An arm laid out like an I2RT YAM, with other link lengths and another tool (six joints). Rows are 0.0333 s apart.
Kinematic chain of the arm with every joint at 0, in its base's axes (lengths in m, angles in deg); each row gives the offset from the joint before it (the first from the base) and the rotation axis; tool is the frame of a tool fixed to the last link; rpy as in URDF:
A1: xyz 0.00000 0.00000 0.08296 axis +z
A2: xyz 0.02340 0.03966 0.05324 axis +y
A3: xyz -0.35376 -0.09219 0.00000 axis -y
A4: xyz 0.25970 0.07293 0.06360 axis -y
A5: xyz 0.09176 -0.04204 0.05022 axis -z
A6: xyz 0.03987 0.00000 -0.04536 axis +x
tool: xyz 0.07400 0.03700 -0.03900 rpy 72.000 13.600 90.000
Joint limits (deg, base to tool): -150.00..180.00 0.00..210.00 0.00..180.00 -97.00..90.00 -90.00..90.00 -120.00..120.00
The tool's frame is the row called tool.
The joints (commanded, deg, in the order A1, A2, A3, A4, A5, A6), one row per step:
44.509, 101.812, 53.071, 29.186, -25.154, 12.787
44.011, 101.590, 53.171, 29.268, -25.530, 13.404
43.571, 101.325, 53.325, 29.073, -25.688, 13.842
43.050, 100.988, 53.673, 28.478, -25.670, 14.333
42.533, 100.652, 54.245, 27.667, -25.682, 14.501
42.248, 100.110, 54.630, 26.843, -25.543, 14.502
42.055, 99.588, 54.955, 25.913, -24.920, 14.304
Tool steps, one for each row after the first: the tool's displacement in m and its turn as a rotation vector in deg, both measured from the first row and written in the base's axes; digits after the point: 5 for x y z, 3 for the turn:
0.00239, -0.00223, 0.00332, 0.564, 0.354, -0.328
0.00469, -0.00444, 0.00631, 0.895, 0.622, -0.748
0.00789, -0.00705, 0.01000, 1.112, 0.990, -1.431
0.01147, -0.00941, 0.01435, 1.241, 1.069, -1.985
0.01296, -0.01149, 0.01883, 1.283, 0.960, -2.400
0.01463, -0.01347, 0.02206, 1.022, 0.697, -3.126

